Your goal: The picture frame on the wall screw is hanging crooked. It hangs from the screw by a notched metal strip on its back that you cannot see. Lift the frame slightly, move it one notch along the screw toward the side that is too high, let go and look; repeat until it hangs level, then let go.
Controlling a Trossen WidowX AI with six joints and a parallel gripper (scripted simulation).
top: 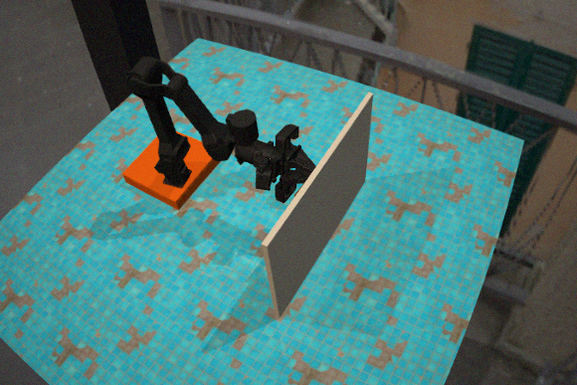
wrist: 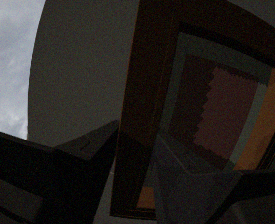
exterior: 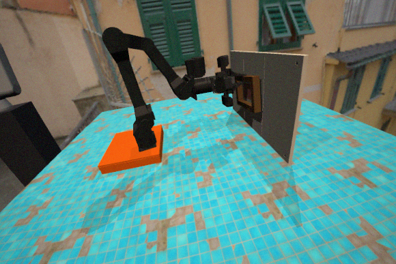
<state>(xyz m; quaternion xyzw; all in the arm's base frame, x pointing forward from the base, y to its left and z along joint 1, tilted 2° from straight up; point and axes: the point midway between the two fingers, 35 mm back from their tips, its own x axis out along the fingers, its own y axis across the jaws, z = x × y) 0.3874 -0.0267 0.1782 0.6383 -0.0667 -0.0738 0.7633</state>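
My gripper tip is now 5 cm above the brown picture frame and 1 cm to the left of it. Round my gripper tip: wall panel (6 cm below, 2 cm to the right, 1 cm ahead).
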